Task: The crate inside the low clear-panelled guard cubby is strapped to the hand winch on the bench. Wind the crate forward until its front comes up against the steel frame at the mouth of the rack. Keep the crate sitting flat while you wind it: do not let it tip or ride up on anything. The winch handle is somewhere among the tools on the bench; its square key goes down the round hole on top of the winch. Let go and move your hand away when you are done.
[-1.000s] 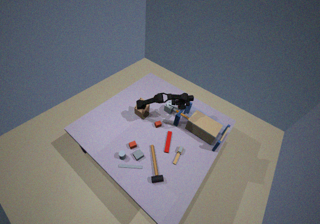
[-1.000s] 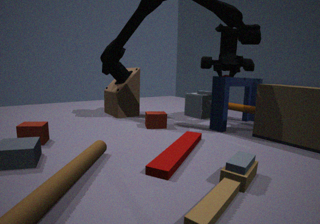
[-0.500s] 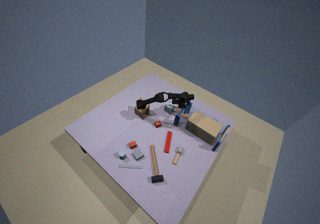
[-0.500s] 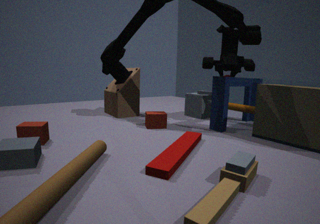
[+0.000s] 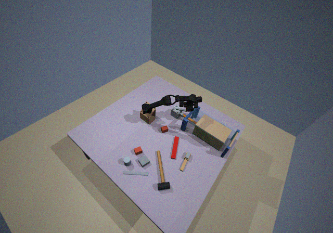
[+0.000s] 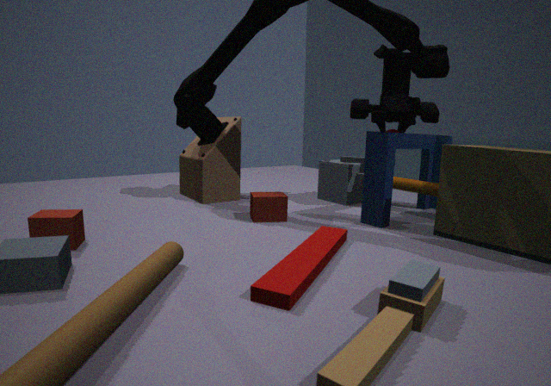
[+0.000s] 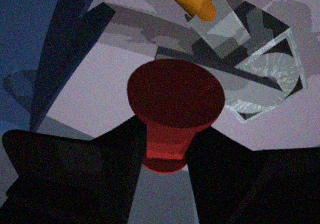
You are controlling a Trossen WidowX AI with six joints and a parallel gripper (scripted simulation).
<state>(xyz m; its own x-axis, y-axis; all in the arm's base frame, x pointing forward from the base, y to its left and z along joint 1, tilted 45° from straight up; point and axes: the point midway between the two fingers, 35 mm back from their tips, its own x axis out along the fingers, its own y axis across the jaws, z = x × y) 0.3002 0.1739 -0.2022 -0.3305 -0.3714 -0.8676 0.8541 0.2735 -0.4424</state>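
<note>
Now: gripper tip 3 cm past the winch handle, 3 cm to the left of it and 3 cm above it. Also, from my gripper tip: red knob: 1 cm ahead, 1 cm to the right; blue front frame: 7 cm ahead, 7 cm to the right, 3 cm below; grey winch: 10 cm behind, 6 cm to the right, 10 cm below.
</note>
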